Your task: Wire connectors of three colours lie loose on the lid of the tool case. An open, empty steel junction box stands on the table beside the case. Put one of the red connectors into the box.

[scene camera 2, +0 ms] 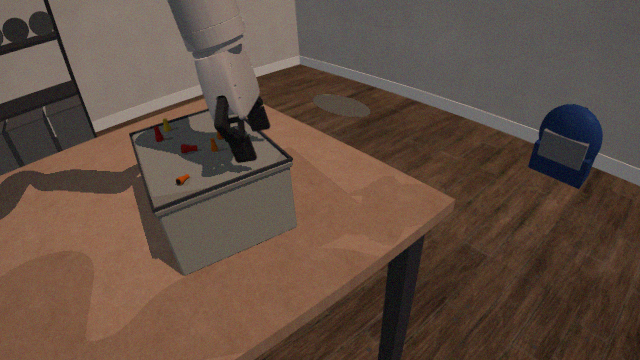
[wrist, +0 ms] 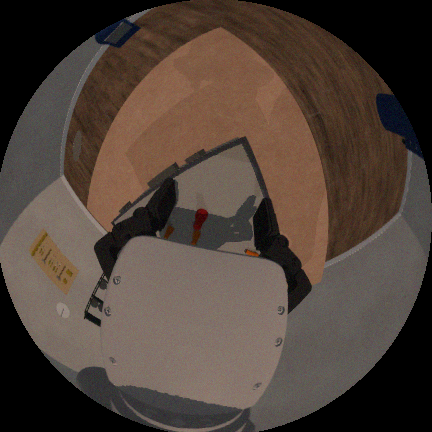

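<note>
My gripper [scene camera 2: 252, 136] [wrist: 216, 197] is open and empty above the right part of the tool case's lid [scene camera 2: 162, 187] [wrist: 225, 172]. In the wrist view an upright red connector [wrist: 201, 216] shows between the spread fingers; a finger hides it in the scene view. A second red connector [scene camera 2: 158, 134] stands near the lid's far left, and a third red connector [scene camera 2: 189, 148] lies on its side mid-lid. Orange connectors [scene camera 2: 214, 145] [wrist: 196, 236] stand beside the upright red one, one partly behind the gripper. The steel junction box does not show in either view.
A yellow connector [scene camera 2: 166, 125] stands at the lid's far left. An orange connector [scene camera 2: 182, 179] [wrist: 251, 253] lies near the front. The case stands on the wooden table [scene camera 2: 350, 215] [wrist: 215, 70]. A blue chair-like object [scene camera 2: 572, 125] stands on the floor at the right.
</note>
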